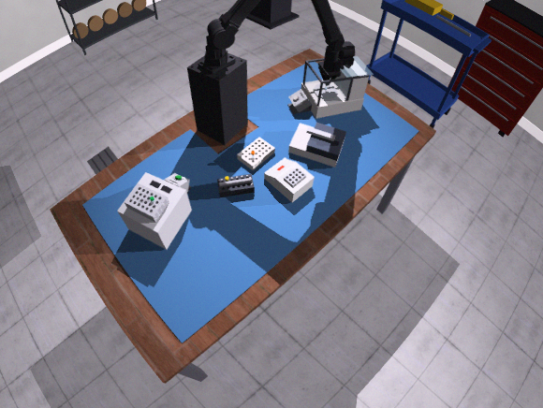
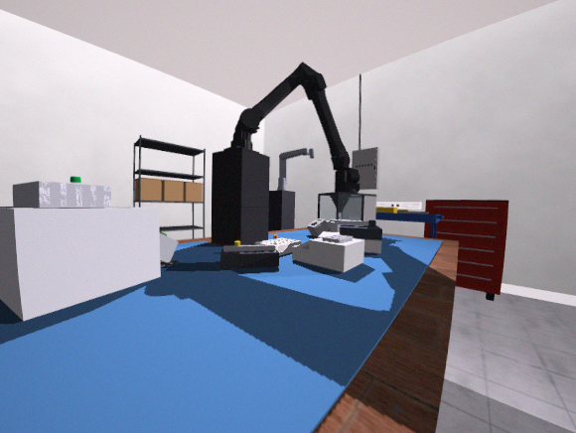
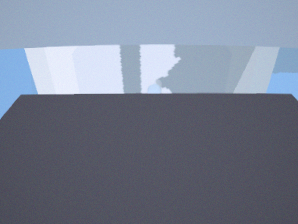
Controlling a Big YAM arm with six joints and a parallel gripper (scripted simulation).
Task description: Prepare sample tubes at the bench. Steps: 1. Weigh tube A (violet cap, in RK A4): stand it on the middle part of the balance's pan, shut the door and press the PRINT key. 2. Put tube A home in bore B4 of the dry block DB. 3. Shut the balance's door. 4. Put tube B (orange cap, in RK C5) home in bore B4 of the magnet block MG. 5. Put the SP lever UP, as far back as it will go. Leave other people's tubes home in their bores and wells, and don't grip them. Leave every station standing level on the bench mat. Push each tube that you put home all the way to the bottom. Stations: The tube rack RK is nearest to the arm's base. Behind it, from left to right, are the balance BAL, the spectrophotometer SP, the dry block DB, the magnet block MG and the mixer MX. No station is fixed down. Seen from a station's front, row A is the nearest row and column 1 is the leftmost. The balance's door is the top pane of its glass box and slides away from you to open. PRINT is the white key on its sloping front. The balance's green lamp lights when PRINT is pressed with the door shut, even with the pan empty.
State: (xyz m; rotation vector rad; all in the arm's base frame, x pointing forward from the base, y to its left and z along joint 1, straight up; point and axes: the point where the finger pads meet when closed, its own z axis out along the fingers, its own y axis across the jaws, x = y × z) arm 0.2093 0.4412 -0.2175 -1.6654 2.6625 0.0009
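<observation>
The violet-capped tube is 2 cm below my hand. Round my hand: tube rack RK: 2 cm ahead, 45 cm to the right, 11 cm below; print key: 6 cm behind, 13 cm to the right, 6 cm below; SP lever: 17 cm ahead, 24 cm to the right, 4 cm below.
</observation>
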